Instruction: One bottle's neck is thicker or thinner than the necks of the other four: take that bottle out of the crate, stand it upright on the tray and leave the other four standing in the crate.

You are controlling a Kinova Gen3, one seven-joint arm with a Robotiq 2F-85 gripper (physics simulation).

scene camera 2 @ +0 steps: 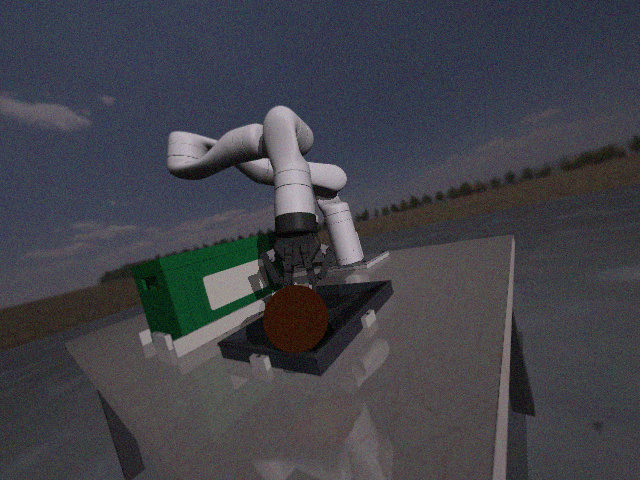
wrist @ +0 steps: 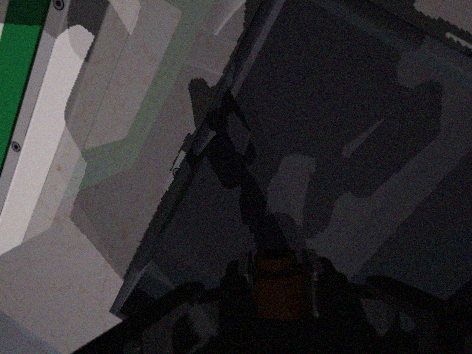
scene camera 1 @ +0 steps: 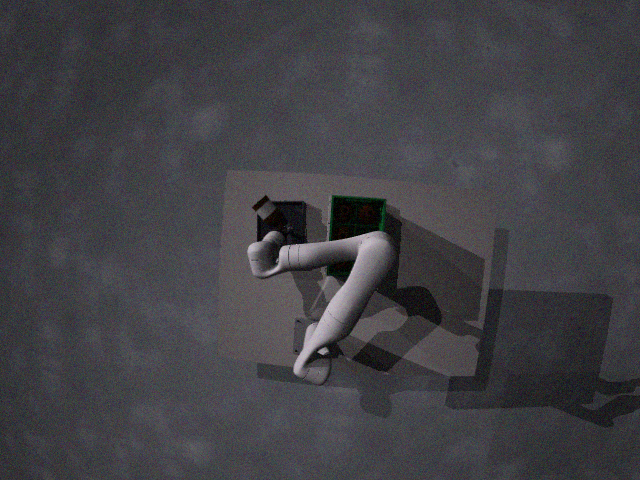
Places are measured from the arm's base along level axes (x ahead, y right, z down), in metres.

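Pixels of known places: gripper, between the fingertips: [wrist: 277, 266] [scene camera 1: 283, 229]; arm's base, origin of its link: [scene camera 2: 350, 261].
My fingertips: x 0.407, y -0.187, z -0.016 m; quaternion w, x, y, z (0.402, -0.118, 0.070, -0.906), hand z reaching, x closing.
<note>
Ahead of a thing's pixels: the offset from my fingertips to its middle. "pt": to the spot under its first point. Level surfaces: height alone.
A brown bottle with a white label {dx +0.049, dy -0.051, dz -0.013 m} [scene camera 1: 266, 209] [scene camera 2: 295, 319] [wrist: 280, 292] is on its side at the tray {dx -0.012, dy -0.015, dz +0.018 m} [scene camera 1: 305, 222] [scene camera 2: 336, 356] [wrist: 155, 235]. Its round base faces scene camera 2 and juts past the tray's upper left corner in scene camera 1. I cannot tell whether it touches the tray. My gripper [scene camera 2: 299, 284] [wrist: 277, 266] is shut on this bottle's neck, one finger on each side, low over the tray. The green crate {dx +0.008, dy +0.278, dz -0.057 m} [scene camera 1: 383, 211] [scene camera 2: 191, 310] [wrist: 20, 75] stands beside the tray. Bottles {dx +0.096, dy +0.316, dz -0.055 m} [scene camera 1: 367, 210] stand in its cells; my arm hides part of the crate.
My arm [scene camera 1: 330, 253] [scene camera 2: 293, 191] reaches across the crate in scene camera 1. White brackets {pt dx +0.119, dy -0.038, dz +0.024 m} [scene camera 2: 261, 365] sit against the tray's outer walls. The table {dz +0.031 m} [scene camera 1: 242, 310] [scene camera 2: 439, 330] carries crate, tray and arm base. Dark shadows cross the tray and table.
</note>
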